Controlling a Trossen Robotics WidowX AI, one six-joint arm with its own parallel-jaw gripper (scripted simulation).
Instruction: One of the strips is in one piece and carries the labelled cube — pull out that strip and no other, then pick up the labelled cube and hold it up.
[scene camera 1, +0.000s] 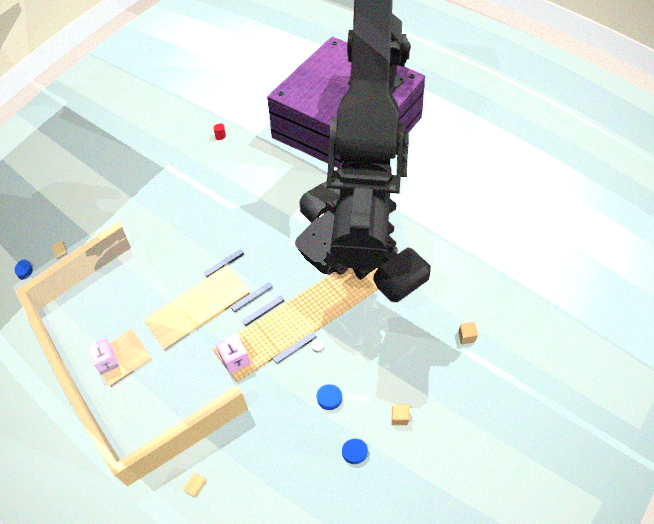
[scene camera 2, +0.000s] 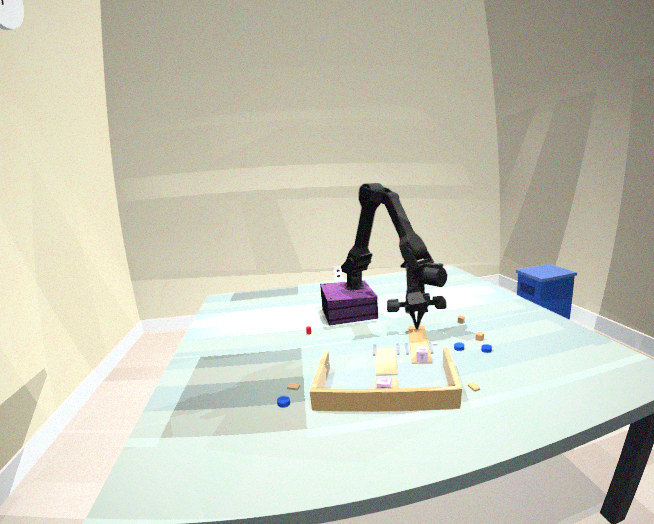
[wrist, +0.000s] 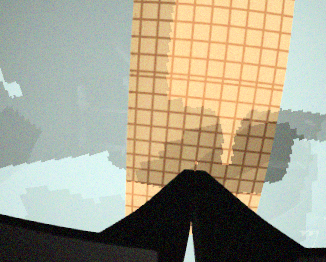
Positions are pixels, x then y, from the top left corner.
Labels:
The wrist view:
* gripper: 193, 180
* orange gridded strip: 204, 93

